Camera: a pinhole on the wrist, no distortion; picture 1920 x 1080 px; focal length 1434.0 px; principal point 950.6 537.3 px. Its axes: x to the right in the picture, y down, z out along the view. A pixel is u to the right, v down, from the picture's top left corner.
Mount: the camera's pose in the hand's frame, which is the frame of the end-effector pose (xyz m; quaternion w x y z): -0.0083 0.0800 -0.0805 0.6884 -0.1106 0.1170 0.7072
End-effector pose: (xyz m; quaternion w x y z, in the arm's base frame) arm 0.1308 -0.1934 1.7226 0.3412 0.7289 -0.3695 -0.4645
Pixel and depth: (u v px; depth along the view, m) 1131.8 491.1 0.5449
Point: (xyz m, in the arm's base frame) -0.3217 -0.4232 1.8475
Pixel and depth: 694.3 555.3 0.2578
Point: -0.0641 -0.2716 1.7658
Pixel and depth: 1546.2 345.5 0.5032
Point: -0.2563 -0.5089 1.9581
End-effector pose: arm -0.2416 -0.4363 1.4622 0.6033 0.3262 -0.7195 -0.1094
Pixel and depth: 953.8 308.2 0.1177
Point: -0.3110 -0.3600 1.5284
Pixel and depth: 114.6 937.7 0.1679
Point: -0.3556 -0.4012 1.4154
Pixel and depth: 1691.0 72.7 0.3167
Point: -0.5175 -0.2724 1.6799
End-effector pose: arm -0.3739 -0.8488 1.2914 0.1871 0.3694 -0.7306 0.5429
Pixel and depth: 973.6 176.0 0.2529
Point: -0.5141 -0.9914 1.1674
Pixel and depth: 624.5 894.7 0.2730
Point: -0.3792 -0.9948 1.1046
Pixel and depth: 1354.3 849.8 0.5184
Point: -0.5289 -1.0962 0.8348
